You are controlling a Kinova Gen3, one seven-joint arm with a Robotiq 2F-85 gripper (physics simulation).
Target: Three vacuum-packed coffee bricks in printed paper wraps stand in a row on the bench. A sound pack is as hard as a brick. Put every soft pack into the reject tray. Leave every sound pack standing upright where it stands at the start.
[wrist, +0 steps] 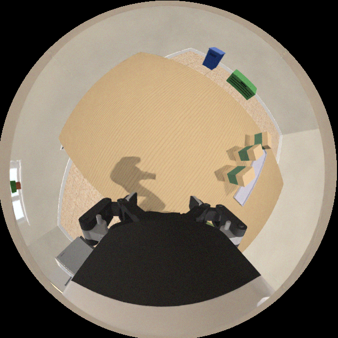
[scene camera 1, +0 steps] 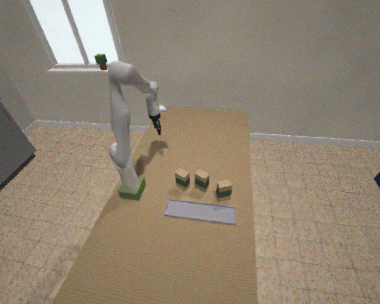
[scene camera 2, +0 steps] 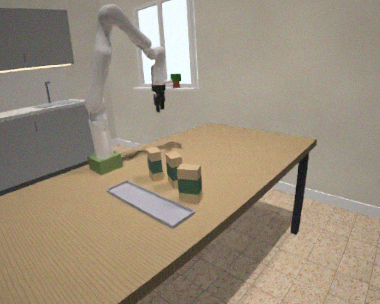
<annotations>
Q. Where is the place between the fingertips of my gripper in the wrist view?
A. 163, 200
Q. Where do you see a grey reject tray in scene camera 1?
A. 209, 212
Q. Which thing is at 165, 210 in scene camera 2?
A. A grey reject tray.
</annotations>
